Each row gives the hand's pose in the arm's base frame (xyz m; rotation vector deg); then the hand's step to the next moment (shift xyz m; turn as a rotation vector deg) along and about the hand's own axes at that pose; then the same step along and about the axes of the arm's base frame.
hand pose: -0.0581 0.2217 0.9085 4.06 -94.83 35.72
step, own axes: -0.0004 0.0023 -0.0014 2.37 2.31 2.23
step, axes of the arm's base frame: 0.0004 0.0024 -0.0011 -3.37 1.71 1.28
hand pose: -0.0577 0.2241 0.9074 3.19 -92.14 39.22
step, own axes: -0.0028 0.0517 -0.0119 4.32 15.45 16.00
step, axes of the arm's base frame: -0.0106 0.0467 -0.0229 -21.49 6.88 -2.03
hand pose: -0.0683 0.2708 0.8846 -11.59 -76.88 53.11
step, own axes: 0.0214 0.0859 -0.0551 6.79 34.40 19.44
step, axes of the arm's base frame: 0.0087 0.0900 -0.0519 -33.31 19.44 -10.97
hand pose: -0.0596 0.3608 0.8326 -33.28 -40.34 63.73
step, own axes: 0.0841 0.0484 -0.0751 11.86 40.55 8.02
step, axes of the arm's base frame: 0.0510 0.0899 -0.0661 -26.94 25.46 -21.79
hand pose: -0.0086 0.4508 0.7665 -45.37 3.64 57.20
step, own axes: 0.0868 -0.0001 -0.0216 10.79 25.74 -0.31
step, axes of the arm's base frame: 0.0554 0.0496 -0.0496 -13.66 15.18 -19.03
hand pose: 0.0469 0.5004 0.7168 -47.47 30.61 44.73
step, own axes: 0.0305 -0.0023 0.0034 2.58 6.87 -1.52
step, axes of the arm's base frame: 0.0208 0.0139 -0.0180 -4.00 2.77 -5.70
